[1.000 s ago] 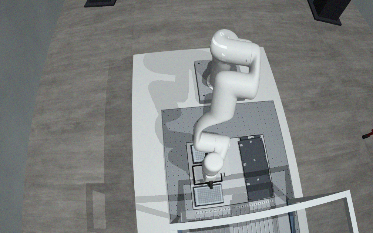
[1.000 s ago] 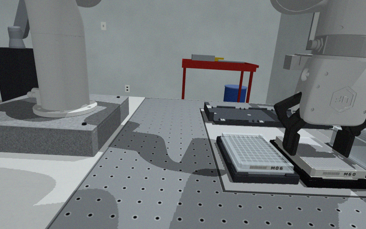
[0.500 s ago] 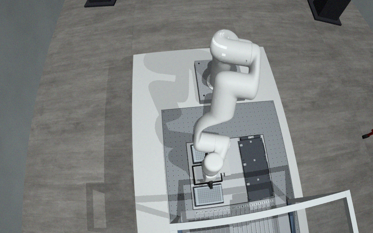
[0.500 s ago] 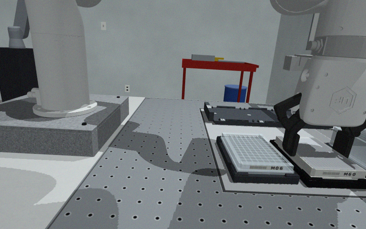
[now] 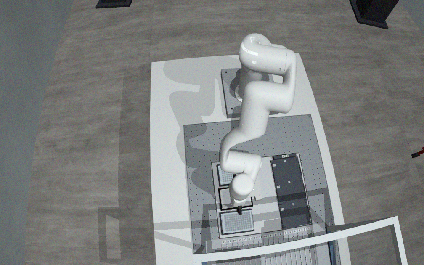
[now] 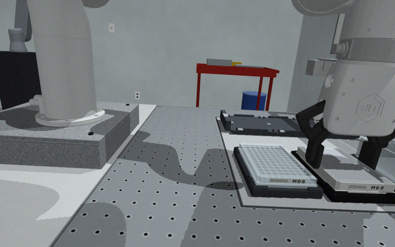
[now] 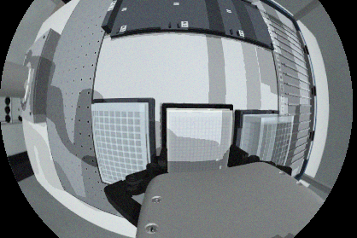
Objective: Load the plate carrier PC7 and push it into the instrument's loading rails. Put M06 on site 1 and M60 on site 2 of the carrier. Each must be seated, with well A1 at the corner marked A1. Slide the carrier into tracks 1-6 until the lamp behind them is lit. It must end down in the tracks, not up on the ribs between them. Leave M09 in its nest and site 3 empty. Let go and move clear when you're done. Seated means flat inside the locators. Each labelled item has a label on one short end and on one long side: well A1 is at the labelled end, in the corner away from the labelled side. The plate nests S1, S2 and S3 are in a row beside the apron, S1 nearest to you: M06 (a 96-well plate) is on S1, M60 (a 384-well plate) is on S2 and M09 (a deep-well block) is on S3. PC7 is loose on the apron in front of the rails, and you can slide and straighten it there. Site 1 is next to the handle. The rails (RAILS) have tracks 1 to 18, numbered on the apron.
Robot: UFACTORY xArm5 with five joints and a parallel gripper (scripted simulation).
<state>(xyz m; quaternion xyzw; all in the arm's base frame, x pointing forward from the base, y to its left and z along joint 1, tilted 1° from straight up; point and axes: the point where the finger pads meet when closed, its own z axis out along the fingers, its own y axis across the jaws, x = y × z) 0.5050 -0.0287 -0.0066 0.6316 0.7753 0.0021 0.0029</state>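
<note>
Now: the plate nest S2 2 cm below my hand. Also, from my hand: plate nest S1 (11 cm behind, 2 cm to the right, 2 cm below); then plate carrier PC7 (4 cm behind, 25 cm to the left, 1 cm below); then plate M06 (11 cm behind, 2 cm to the right, 1 cm below).
</note>
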